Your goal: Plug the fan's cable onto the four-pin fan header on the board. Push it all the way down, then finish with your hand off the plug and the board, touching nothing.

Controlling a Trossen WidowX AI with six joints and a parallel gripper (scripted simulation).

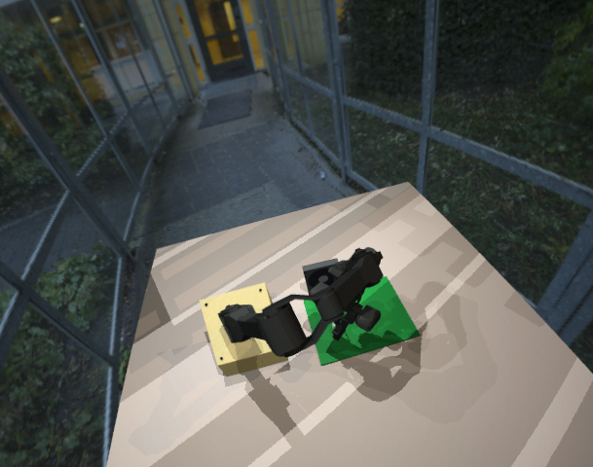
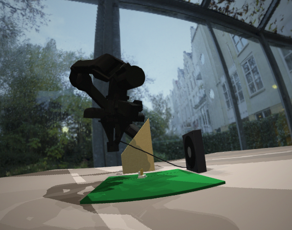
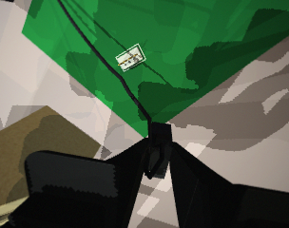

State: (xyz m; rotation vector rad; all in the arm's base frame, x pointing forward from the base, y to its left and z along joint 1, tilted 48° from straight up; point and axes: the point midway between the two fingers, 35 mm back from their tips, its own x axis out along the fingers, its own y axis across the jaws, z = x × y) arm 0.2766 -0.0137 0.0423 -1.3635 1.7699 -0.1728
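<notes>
The green board lies 120 mm below my gripper tip, 90 mm to the left of it and 60 mm ahead of it. Round my gripper tip: black fan: 230 mm to the left, 50 mm below, 30 mm behind; black plug: 10 mm to the right, 10 mm behind.
</notes>
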